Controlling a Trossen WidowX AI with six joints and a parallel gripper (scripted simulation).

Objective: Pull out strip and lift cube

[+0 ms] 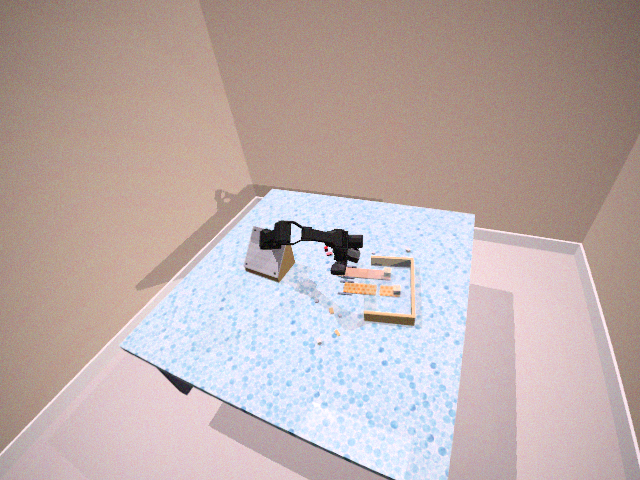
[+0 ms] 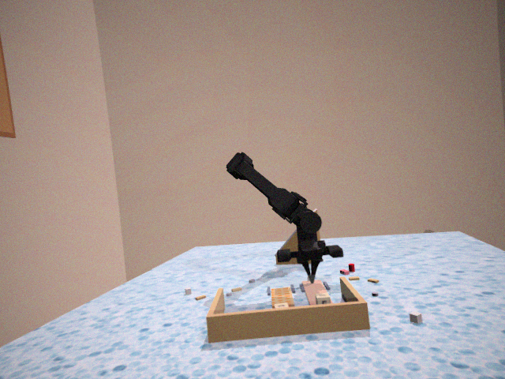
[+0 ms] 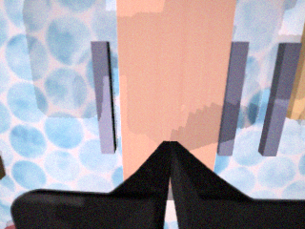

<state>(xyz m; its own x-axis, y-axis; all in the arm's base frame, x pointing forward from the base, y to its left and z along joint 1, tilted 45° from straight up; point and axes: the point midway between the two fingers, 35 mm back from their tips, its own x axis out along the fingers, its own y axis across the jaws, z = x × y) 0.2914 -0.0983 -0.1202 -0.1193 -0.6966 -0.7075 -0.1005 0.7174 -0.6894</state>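
Right now my gripper tip is 9 cm short of the pink strip and 1 cm to the right of it.
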